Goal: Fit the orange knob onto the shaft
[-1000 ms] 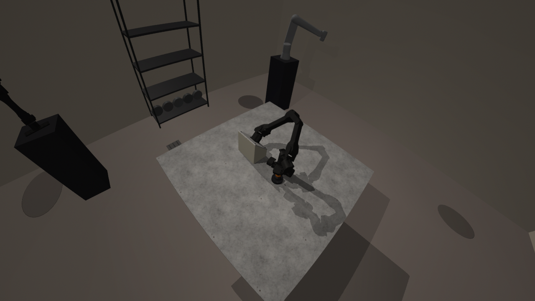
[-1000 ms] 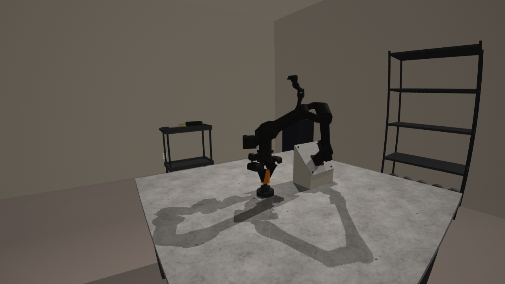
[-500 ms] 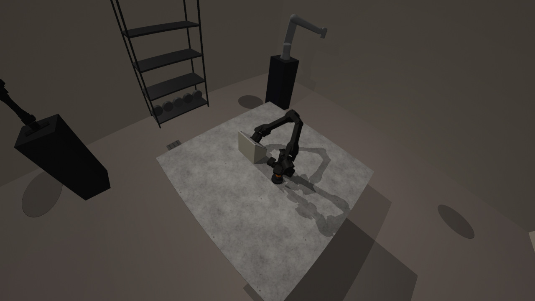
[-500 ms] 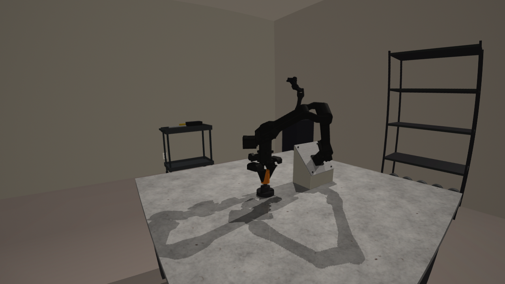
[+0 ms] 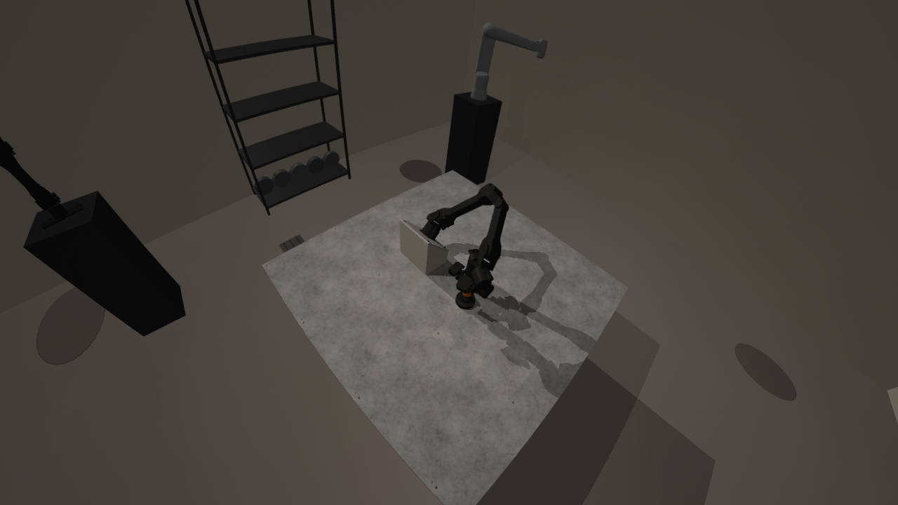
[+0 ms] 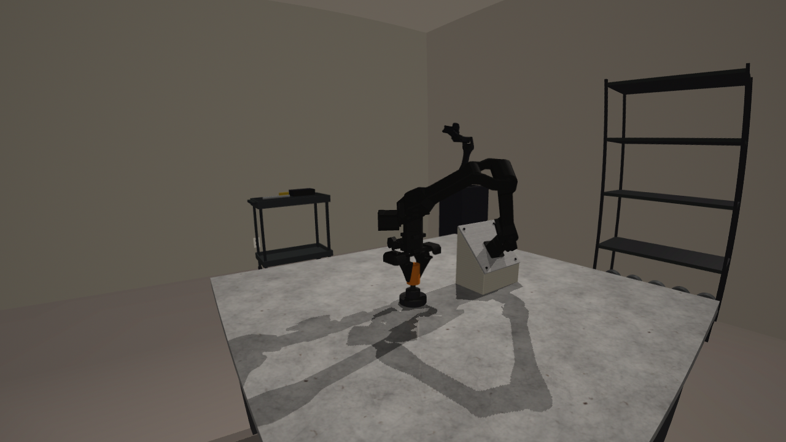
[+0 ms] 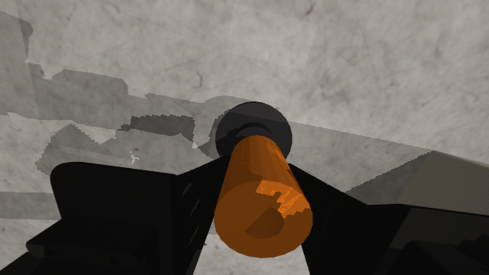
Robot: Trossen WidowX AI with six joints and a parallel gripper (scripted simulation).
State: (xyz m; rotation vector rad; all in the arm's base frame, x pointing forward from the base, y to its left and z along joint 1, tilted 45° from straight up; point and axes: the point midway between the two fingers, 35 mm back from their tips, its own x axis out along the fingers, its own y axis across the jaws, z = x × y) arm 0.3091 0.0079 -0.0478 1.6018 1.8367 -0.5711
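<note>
Right now the orange knob is 2 cm above my gripper tip. The rest, counted from my gripper tip: dark round pedestal 4 cm below.
</note>
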